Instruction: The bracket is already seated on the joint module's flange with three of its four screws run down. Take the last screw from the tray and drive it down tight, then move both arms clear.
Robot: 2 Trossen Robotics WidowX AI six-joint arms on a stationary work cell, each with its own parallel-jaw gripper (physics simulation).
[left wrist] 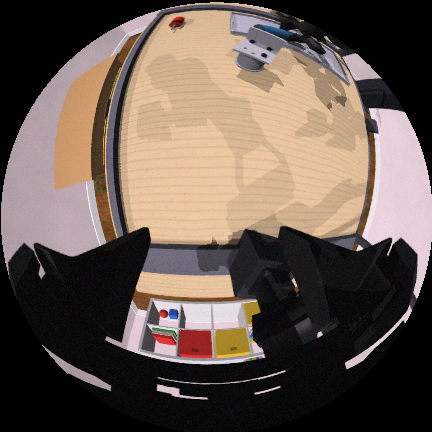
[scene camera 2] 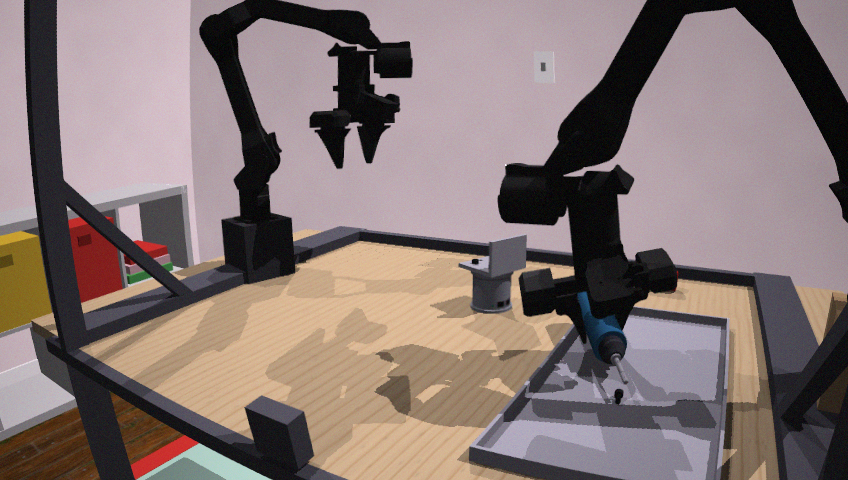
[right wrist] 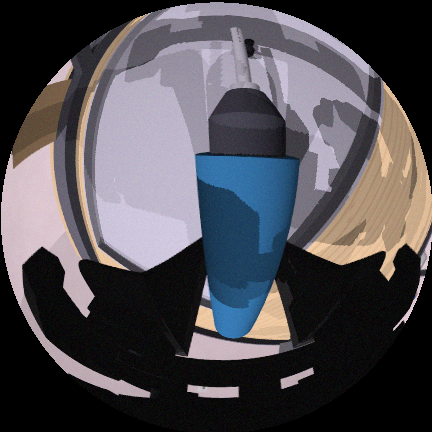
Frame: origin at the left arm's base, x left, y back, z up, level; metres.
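Where they show: left gripper, fingertip midpoint: (left wrist: 215,233) (scene camera 2: 354,165); right gripper, fingertip midpoint: (right wrist: 238,241); left arm's base, link origin: (left wrist: 269,282) (scene camera 2: 255,218).
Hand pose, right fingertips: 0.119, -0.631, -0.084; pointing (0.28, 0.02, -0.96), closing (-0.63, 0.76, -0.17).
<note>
Things, the pixels of their top centre, and the offset from my right fingertips, as dx, dy, dz.
- last screw, top centre: (right wrist: 246,41) (scene camera 2: 619,392) -0.105, -0.084, -0.004
- grey tray, top centre: (right wrist: 190,105) (scene camera 2: 637,369) -0.047, -0.077, -0.003
- blue screwdriver, top centre: (right wrist: 235,292) (scene camera 2: 606,307) -0.016, -0.010, +0.049
- joint module, top centre: (scene camera 2: 492,265) (left wrist: 256,48) +0.043, +0.215, +0.045
- dark block, top centre: (scene camera 2: 275,407) (left wrist: 376,125) -0.400, +0.080, +0.039
The last screw (scene camera 2: 618,394) (right wrist: 249,47), small and black, stands upright at the divider of the grey tray (scene camera 2: 684,339) (right wrist: 145,200). My right gripper (scene camera 2: 601,324) (right wrist: 238,241) is shut on the blue screwdriver (scene camera 2: 605,333) (right wrist: 245,200), which points down over the tray. Its bare bit (scene camera 2: 621,368) (right wrist: 241,60) ends slightly above and beside the screw, apart from it. The grey bracket (scene camera 2: 508,255) (left wrist: 260,38) sits on the joint module (scene camera 2: 490,291) (left wrist: 250,63); three black screw heads show on it in the left wrist view. My left gripper (scene camera 2: 354,164) (left wrist: 215,233) is open and empty, high above the table's far left.
A red tool (left wrist: 177,22) lies near the table edge in the left wrist view, mostly hidden behind my right gripper in the scene view. A dark block (scene camera 2: 279,431) stands on the near table edge. A dark frame post (scene camera 2: 44,178) rises at the left.
</note>
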